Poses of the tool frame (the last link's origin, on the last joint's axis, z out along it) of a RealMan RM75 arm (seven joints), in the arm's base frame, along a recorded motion.
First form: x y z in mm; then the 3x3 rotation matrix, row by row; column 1 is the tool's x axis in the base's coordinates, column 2 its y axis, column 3 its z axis. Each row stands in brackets.
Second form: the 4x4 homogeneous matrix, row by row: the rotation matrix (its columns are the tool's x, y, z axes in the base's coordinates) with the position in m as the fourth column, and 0 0 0 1 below. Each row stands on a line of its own. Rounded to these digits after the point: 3 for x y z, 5 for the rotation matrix.
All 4 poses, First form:
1: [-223, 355, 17], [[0.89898, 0.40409, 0.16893], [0.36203, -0.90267, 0.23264], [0.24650, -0.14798, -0.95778]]
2: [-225, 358, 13], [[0.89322, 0.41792, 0.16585], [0.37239, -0.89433, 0.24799], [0.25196, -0.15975, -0.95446]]
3: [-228, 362, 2], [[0.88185, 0.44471, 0.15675], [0.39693, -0.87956, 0.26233], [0.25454, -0.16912, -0.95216]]
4: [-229, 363, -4], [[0.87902, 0.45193, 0.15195], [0.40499, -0.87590, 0.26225], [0.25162, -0.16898, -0.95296]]
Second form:
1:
0.89898, 0.40409, 0.16893, -0.223
0.36203, -0.90267, 0.23264, 0.355
0.24650, -0.14798, -0.95778, 0.017
0, 0, 0, 1

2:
0.89322, 0.41792, 0.16585, -0.225
0.37239, -0.89433, 0.24799, 0.358
0.25196, -0.15975, -0.95446, 0.013
0, 0, 0, 1

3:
0.88185, 0.44471, 0.15675, -0.228
0.39693, -0.87956, 0.26233, 0.362
0.25454, -0.16912, -0.95216, 0.002
0, 0, 0, 1

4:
0.87902, 0.45193, 0.15195, -0.229
0.40499, -0.87590, 0.26225, 0.363
0.25162, -0.16898, -0.95296, -0.004
0, 0, 0, 1

